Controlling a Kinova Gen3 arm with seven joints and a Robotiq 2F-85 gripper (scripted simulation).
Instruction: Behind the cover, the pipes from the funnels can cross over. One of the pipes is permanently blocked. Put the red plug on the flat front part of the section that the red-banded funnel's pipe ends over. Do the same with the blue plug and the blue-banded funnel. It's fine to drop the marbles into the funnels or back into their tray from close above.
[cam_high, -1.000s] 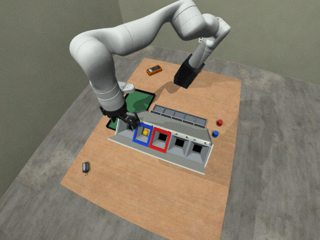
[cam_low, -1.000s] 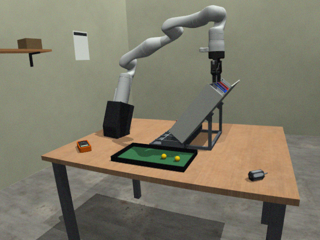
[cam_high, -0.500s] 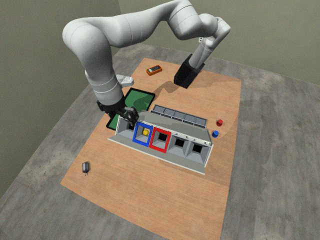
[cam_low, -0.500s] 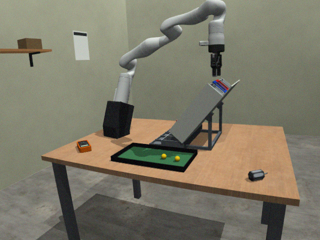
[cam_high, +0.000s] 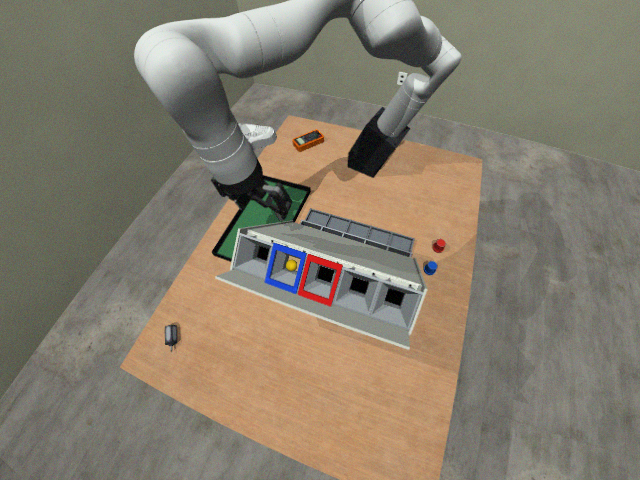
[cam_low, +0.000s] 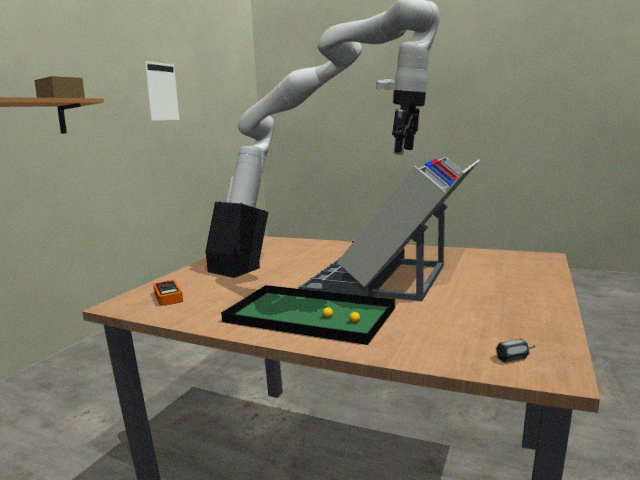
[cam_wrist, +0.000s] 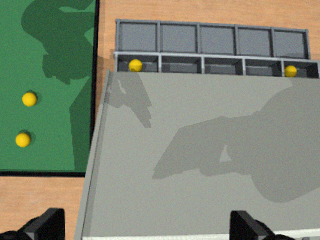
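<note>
Right now the green tray is 20 cm behind my hand, 17 cm to the right of it and 38 cm below it. From my hand the other things lie so: orange meter: 65 cm behind, 17 cm to the right, 37 cm below; sloped grey cover: 7 cm behind, 15 cm to the left, 18 cm below.
</note>
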